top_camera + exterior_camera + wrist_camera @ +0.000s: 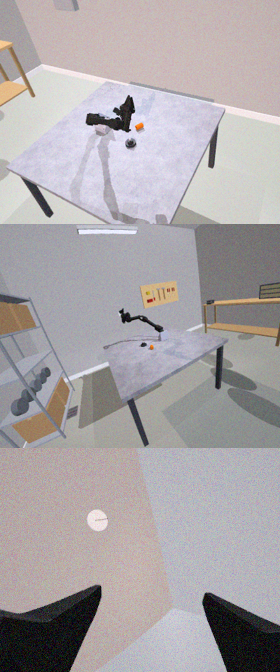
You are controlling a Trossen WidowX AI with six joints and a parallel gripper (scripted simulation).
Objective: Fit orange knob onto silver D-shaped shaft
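Right now the orange knob is 120 mm behind my gripper tip, 270 mm to the left of it and 520 mm below it. From my gripper tip the other things lie so: dark round pedestal: 120 mm behind, 70 mm to the left, 510 mm below.
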